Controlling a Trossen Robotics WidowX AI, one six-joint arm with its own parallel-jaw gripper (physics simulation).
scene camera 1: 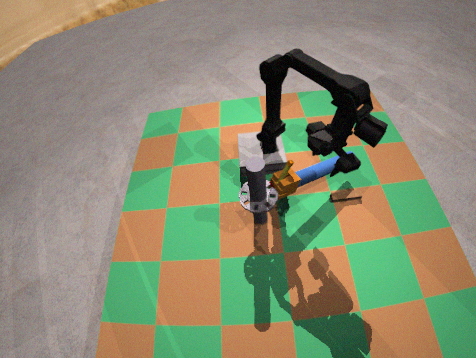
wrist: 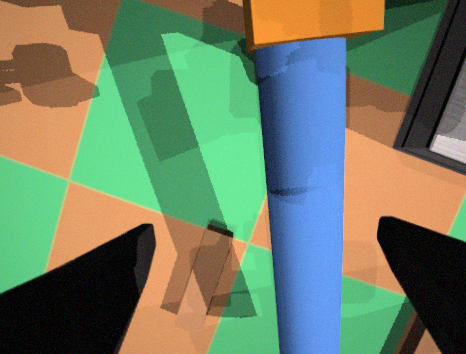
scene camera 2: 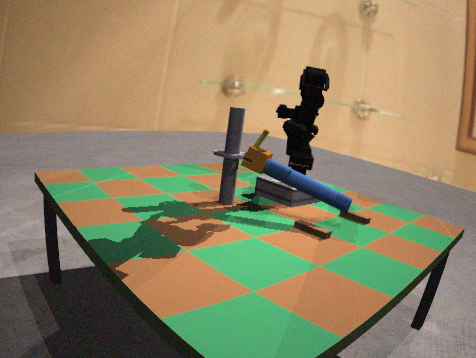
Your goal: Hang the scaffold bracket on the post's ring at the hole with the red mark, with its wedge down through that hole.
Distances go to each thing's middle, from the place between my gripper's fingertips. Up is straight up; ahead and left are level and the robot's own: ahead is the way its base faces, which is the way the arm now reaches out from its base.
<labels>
Now: hand 40 mm past the scaffold bracket (scene camera 2: 259, 160), 10 mm to the right of it and 50 mm above it. The rest, counted from my hand: grey post (scene camera 2: 236, 116) 20 mm ahead, 210 mm to the right, 50 mm below.
</labels>
